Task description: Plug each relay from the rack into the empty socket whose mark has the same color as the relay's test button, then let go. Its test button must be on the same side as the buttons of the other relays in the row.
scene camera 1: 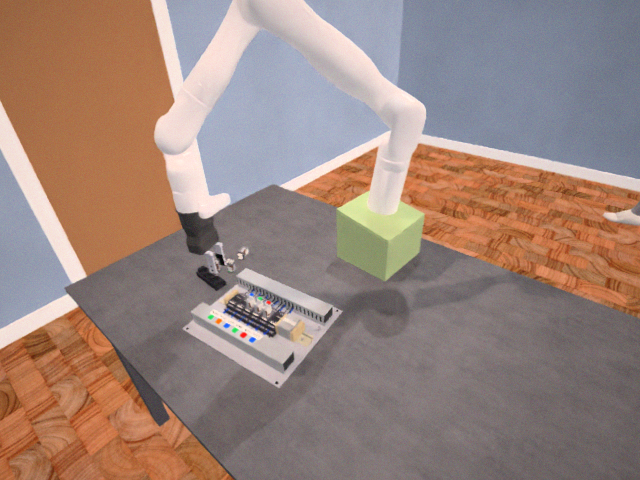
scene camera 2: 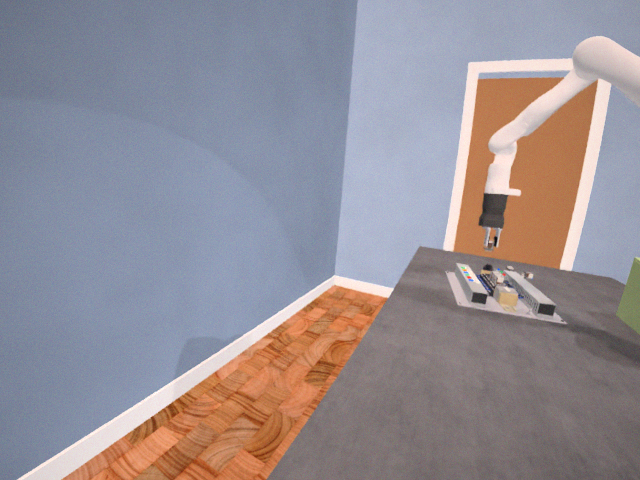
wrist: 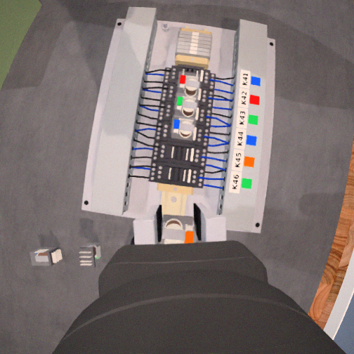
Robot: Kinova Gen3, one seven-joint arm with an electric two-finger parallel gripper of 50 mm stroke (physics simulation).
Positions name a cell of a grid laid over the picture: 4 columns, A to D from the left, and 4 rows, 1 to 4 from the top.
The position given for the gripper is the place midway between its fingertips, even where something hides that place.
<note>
In view: the gripper (scene camera 1: B3) and a panel (wrist: B1).
The gripper shows as well in scene camera 2 (scene camera 2: D3) and in the wrist view (wrist: C3).
</note>
